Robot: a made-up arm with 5 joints.
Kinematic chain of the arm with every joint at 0, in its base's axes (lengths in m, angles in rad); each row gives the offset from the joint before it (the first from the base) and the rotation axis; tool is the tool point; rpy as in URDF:
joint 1: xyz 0 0 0.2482 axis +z
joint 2: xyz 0 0 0 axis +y
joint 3: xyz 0.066 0 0.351 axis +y
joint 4: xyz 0.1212 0 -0.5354 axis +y
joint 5: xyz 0.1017 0 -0.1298 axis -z
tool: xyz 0 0 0 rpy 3.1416 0 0
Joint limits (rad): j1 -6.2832..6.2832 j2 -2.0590..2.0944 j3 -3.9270..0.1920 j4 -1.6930..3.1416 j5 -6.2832..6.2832
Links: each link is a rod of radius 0.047 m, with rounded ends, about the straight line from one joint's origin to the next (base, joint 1, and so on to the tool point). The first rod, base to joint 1, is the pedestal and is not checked.
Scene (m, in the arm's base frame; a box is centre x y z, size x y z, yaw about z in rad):
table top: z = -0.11
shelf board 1: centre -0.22 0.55 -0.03 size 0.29 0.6 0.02 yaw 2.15
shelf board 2: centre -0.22 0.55 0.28 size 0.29 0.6 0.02 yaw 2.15
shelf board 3: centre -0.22 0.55 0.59 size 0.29 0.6 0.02 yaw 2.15
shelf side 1: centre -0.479 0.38 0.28 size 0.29 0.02 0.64 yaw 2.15
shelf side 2: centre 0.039 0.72 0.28 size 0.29 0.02 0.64 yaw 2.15
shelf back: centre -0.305 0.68 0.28 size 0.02 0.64 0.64 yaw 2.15
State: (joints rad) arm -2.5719 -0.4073 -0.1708 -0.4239 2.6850
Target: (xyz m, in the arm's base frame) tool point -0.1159 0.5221 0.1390
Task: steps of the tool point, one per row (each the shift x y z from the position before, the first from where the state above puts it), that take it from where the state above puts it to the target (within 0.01 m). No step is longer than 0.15 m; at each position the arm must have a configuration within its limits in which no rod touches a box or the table.
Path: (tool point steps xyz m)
1: -0.0247 0.1214 -0.0142
2: 0.0155 0.1165 -0.0110
3: 0.0503 0.0979 -0.0077
4: 0.0750 0.0688 -0.0045
5: 0.0482 0.0781 -0.0106
6: 0.0704 0.0606 -0.0126
7: 0.0859 0.0368 -0.0145
8: 0.0929 0.0091 -0.0161
9: -0.0507 0.1027 0.0058
10: -0.0747 0.0890 -0.0058

